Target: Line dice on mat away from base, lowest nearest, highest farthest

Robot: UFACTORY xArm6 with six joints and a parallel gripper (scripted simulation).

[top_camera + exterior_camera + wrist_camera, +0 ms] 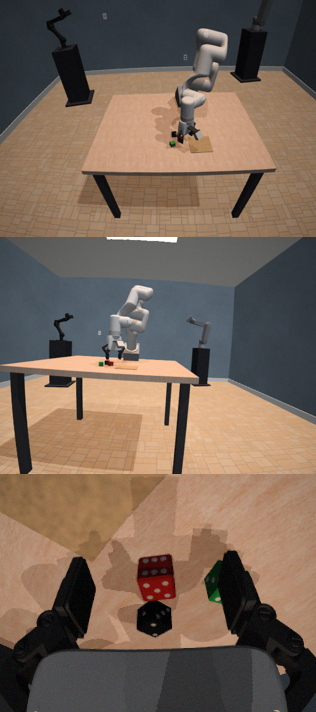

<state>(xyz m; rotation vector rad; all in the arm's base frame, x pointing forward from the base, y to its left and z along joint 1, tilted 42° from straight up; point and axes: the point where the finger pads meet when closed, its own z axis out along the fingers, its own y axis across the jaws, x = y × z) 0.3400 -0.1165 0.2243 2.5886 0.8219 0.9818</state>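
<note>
Now: hand 90 mm past the black die, 60 mm to the left of it and 40 mm above it. Round my hand: green die (80 mm to the right, 40 mm below, 10 mm behind); then tan mat (90 mm to the left, 60 mm below, 20 mm ahead); then red die (40 mm below, 40 mm behind, 20 mm to the right).
</note>
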